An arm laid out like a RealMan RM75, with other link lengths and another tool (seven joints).
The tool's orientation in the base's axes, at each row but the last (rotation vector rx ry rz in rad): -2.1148, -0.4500, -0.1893; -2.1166, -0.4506, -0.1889; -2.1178, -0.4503, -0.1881; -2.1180, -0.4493, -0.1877; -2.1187, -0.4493, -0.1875; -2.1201, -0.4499, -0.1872; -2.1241, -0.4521, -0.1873; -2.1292, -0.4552, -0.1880; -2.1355, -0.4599, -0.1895; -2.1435, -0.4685, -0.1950; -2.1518, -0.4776, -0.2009; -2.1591, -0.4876, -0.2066
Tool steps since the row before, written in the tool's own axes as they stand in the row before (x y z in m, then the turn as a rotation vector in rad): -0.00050, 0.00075, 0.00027, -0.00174, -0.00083, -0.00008; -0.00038, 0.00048, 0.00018, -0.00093, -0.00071, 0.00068; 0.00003, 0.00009, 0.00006, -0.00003, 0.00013, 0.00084; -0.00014, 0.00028, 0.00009, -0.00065, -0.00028, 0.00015; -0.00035, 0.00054, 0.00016, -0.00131, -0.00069, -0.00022; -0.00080, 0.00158, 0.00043, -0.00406, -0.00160, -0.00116; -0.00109, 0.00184, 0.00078, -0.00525, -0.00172, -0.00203; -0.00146, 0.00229, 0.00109, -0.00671, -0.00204, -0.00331; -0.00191, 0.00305, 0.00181, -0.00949, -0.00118, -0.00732; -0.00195, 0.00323, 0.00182, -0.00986, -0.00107, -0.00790; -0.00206, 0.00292, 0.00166, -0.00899, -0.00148, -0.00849; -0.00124, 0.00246, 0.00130, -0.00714, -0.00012, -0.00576
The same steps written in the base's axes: -0.00018, -0.00027, -0.00088, -0.00192, -0.00008, 0.00016; -0.00017, -0.00018, -0.00059, -0.00116, 0.00069, -0.00011; 0.00006, 0.00001, -0.00009, -0.00001, 0.00063, -0.00058; -0.00002, -0.00010, -0.00031, -0.00071, 0.00011, -0.00006; -0.00012, -0.00022, -0.00061, -0.00147, -0.00016, 0.00026; -0.00014, -0.00063, -0.00170, -0.00431, -0.00116, 0.00066; -0.00032, -0.00055, -0.00219, -0.00542, -0.00211, 0.00088; -0.00049, -0.00063, -0.00282, -0.00684, -0.00337, 0.00141; -0.00062, -0.00056, -0.00394, -0.00891, -0.00780, 0.00220; -0.00055, -0.00069, -0.00409, -0.00918, -0.00843, 0.00233; -0.00074, -0.00073, -0.00380, -0.00854, -0.00846, 0.00326; -0.00014, -0.00059, -0.00299, -0.00637, -0.00649, 0.00122
